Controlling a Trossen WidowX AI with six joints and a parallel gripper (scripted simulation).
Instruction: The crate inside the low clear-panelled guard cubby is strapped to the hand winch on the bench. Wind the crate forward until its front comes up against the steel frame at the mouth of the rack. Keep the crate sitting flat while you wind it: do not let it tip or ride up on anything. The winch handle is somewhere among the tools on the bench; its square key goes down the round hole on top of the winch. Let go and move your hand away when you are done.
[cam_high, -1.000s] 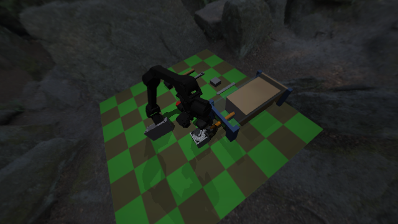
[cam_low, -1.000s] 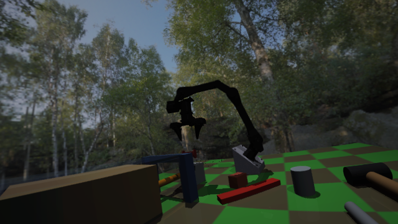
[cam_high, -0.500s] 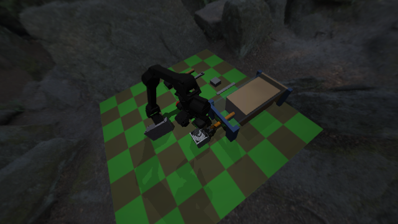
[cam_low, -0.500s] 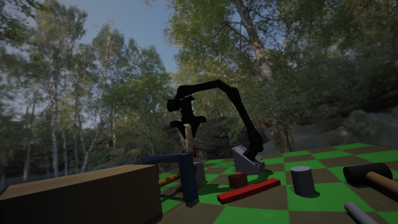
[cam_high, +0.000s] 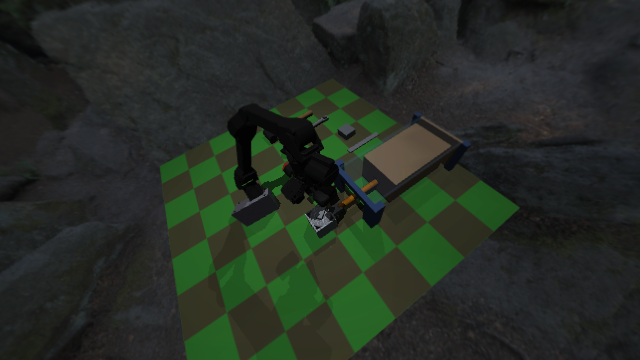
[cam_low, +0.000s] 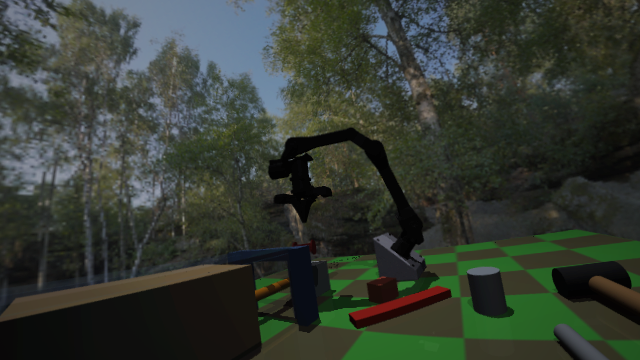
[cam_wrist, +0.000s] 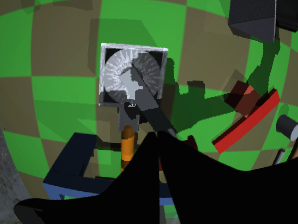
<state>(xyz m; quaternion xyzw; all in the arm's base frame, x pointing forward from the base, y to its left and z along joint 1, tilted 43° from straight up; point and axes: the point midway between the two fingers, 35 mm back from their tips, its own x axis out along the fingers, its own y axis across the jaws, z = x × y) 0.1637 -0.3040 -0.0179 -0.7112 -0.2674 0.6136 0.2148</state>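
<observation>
Right now my gripper tip is 7 cm short of the red grip, 3 cm to the right of it and 9 cm above it. From my gripper tip the other things lie so: winch 3 cm behind, 3 cm to the right, 19 cm below; blue steel frame 15 cm ahead, 3 cm to the right, 11 cm below; winch handle 4 cm ahead, 1 cm to the left, 12 cm below.
</observation>
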